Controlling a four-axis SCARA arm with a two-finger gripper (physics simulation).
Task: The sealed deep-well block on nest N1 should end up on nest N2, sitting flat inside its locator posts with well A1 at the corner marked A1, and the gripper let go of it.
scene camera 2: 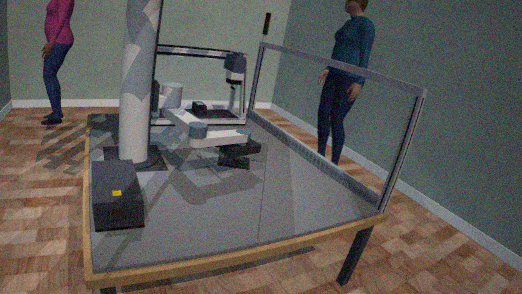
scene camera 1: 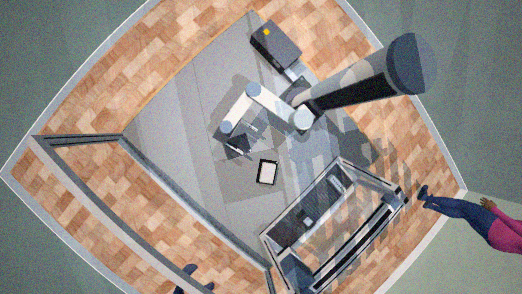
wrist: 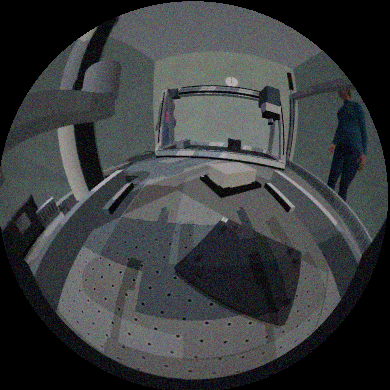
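The sealed block has a pale top and sits on a low black nest; their labels cannot be read. A second, dark square nest with a small white mark at one corner lies below the gripper and bears no block. My gripper is open and empty, its two pale fingers wide apart. It hangs above the dark nest, beside the block and apart from it. The locator posts are too dark to make out.
The arm's column stands at the table's edge beside a dark control box. A gantry machine stands past the block. A guard panel's post rises along one side. Two people stand outside.
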